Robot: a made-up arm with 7 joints. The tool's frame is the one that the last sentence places. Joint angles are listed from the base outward.
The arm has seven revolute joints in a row. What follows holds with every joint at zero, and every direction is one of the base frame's. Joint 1 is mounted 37.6 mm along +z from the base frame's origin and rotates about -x. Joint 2 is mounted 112.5 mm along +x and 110.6 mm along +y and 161.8 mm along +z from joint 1 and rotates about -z. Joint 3 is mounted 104.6 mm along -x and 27.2 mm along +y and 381.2 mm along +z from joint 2 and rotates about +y. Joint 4 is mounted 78.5 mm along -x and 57.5 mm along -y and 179 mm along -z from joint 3 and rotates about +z. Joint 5 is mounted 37.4 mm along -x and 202 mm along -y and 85.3 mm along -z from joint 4 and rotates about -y. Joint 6 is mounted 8.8 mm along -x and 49.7 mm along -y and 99.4 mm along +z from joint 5 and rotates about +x. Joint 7 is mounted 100.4 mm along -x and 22.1 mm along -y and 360.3 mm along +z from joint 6 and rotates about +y. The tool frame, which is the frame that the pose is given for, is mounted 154.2 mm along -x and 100.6 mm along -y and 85.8 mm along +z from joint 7; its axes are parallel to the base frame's.
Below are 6 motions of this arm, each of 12 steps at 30 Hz.
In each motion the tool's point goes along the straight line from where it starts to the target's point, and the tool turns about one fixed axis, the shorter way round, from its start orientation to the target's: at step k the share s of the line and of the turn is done. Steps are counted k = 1, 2, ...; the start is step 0. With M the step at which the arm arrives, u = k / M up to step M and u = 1 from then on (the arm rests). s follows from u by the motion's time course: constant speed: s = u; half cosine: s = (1 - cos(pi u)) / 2; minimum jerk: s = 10 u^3 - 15 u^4 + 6 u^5.
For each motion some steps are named. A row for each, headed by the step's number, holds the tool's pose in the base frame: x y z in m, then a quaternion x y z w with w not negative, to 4 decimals.
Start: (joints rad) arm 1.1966 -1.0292 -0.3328 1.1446 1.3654 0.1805 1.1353
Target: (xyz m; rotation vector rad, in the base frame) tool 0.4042 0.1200 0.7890 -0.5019 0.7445 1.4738
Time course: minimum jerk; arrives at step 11
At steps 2, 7, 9, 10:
2: 0.8163 0.2197 0.4313 -0.1340 0.3543 0.8512 0.3632
7: 0.5150 0.1468 0.6929 -0.2000 0.3394 0.7129 0.5801
9: 0.4236 0.1247 0.7722 -0.2174 0.3300 0.6605 0.6384
10: 0.4070 0.1207 0.7866 -0.2204 0.3281 0.6505 0.6485

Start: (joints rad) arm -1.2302 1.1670 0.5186 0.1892 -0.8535 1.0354 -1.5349
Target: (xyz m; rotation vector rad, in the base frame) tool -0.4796 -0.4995 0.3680 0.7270 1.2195 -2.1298
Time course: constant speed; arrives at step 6
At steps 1, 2, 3, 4, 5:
1: -0.4587 -0.4853 0.3062 0.3383 0.4211 -0.7554 0.3709
2: -0.4629 -0.4882 0.3186 0.3254 0.4286 -0.7647 0.3545
3: -0.4671 -0.4910 0.3309 0.3124 0.4360 -0.7734 0.3379
4: -0.4712 -0.4938 0.3433 0.2991 0.4430 -0.7818 0.3211
5: -0.4754 -0.4967 0.3556 0.2857 0.4499 -0.7897 0.3041

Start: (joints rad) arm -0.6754 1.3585 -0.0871 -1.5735 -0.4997 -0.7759 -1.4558
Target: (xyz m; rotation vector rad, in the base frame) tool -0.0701 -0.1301 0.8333 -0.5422 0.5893 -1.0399
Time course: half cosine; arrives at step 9
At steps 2, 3, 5, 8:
2: 0.0468 -0.0396 0.8526 -0.2995 0.3743 -0.6861 0.5472
3: 0.0292 -0.0532 0.8497 -0.2944 0.3617 -0.6601 0.5889
5: -0.0154 -0.0877 0.8423 -0.2782 0.3256 -0.5867 0.6873
8: -0.0661 -0.1270 0.8340 -0.2542 0.2780 -0.4914 0.7853

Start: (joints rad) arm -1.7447 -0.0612 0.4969 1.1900 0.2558 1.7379 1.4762
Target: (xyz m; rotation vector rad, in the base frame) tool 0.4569 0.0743 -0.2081 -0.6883 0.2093 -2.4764
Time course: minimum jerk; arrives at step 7
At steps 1, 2, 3, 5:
1: 0.3747 0.1114 -0.1723 -0.1957 0.1479 -0.9158 0.3181
2: 0.3849 0.1068 -0.1768 -0.2034 0.1393 -0.9171 0.3132
3: 0.4037 0.0983 -0.1849 -0.2174 0.1234 -0.9192 0.3042
5: 0.4447 0.0798 -0.2028 -0.2476 0.0884 -0.9221 0.2839

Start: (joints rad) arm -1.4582 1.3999 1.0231 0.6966 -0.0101 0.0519 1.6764
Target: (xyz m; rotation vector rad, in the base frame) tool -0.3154 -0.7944 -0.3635 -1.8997 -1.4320 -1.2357
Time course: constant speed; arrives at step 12
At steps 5, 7, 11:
5: -0.2487 -0.6861 -0.2092 -0.6600 -0.5005 -0.5416 0.1435
7: -0.2677 -0.7170 -0.2533 -0.6697 -0.5070 -0.5159 0.1681
11: -0.3059 -0.7789 -0.3415 -0.6864 -0.5178 -0.4625 0.2165

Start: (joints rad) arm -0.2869 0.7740 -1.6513 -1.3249 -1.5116 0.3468 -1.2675
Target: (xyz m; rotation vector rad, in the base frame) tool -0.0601 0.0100 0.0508 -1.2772 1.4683 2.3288
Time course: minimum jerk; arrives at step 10
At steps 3, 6, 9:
3: -0.1620 -0.1068 0.0847 0.4371 -0.5387 -0.6917 0.2008
6: -0.0988 -0.0343 0.0637 0.4304 -0.5087 -0.7444 0.0436
9: -0.0611 0.0088 0.0511 -0.4206 0.4839 0.7658 0.0507

